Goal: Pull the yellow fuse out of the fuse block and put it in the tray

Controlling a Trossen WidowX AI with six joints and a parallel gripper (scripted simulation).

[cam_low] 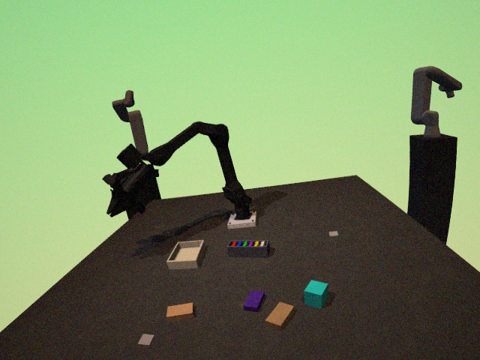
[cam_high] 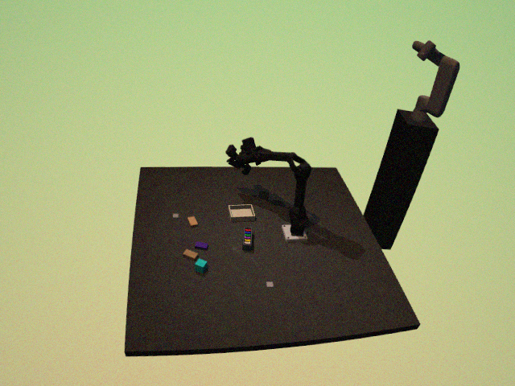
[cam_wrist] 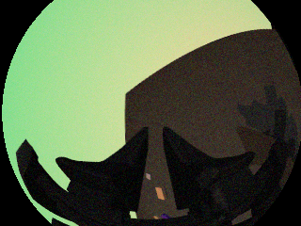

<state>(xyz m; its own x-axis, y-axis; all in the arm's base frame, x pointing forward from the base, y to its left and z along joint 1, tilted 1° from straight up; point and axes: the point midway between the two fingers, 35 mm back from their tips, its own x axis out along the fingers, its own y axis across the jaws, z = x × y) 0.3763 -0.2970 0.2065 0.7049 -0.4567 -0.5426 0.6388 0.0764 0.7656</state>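
The yellow fuse lies 430 mm to the left of my gripper tip, 180 mm below it and 140 mm behind it. From my gripper tip the other things lie so: purple block (470 mm to the left, 200 mm below, 80 mm ahead); then teal cube (620 mm to the left, 190 mm below, 70 mm ahead); then beige tray (200 mm below, 190 mm to the left, 100 mm behind).
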